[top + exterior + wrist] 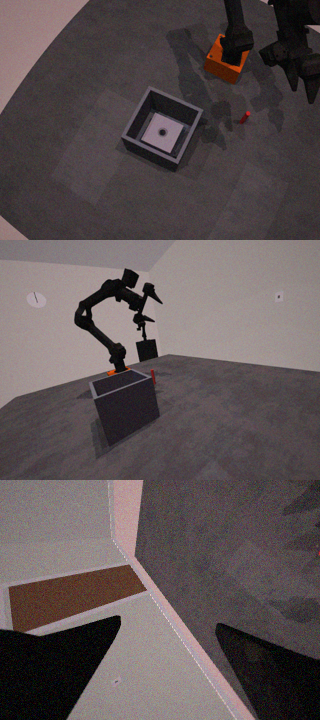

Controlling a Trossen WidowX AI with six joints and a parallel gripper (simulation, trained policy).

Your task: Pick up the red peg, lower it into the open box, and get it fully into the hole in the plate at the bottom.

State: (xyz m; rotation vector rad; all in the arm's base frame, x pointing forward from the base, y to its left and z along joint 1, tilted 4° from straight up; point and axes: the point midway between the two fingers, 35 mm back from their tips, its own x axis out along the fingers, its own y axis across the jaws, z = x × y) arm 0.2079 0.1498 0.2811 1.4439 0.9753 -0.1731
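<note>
Now: the red peg 50 mm behind my gripper tip, 60 mm to the right of it and 310 mm below it. From my gripper tip the other things lie so: pale plate 80 mm ahead, 290 mm to the right, 300 mm below.
</note>
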